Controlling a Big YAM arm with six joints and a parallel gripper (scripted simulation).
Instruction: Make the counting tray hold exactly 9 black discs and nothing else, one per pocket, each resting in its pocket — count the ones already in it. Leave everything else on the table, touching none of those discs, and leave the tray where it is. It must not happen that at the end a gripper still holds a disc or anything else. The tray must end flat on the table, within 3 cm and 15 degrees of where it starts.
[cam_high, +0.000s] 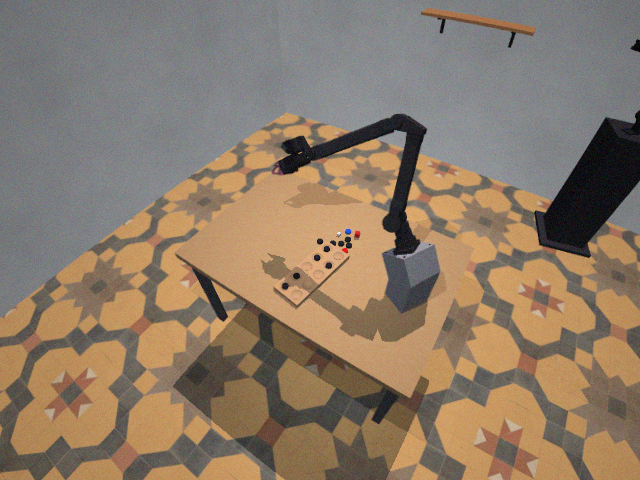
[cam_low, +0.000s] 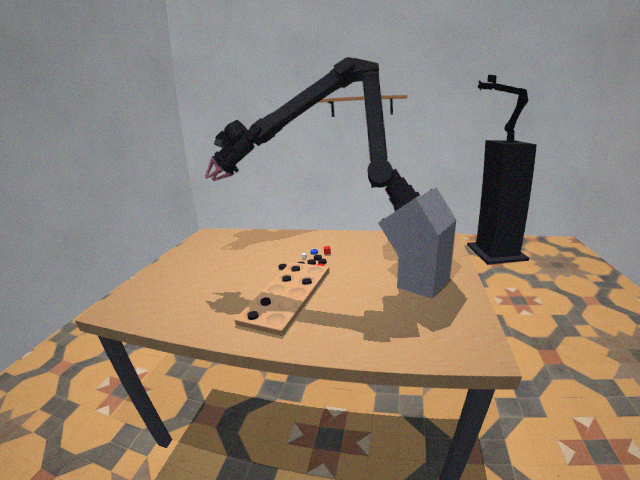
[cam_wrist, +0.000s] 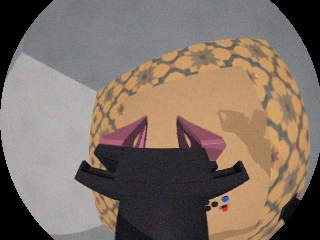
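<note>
Now: hand 32 cm past the small white piece, 3 cm to the left of it and 35 cm above it. From my hand the other things lie so: wooden counting tray (27 cm behind, 25 cm to the left, 35 cm below); then red disc (38 cm behind, 7 cm to the left, 36 cm below); then blue disc (36 cm behind, 7 cm to the right, 36 cm below).
</note>
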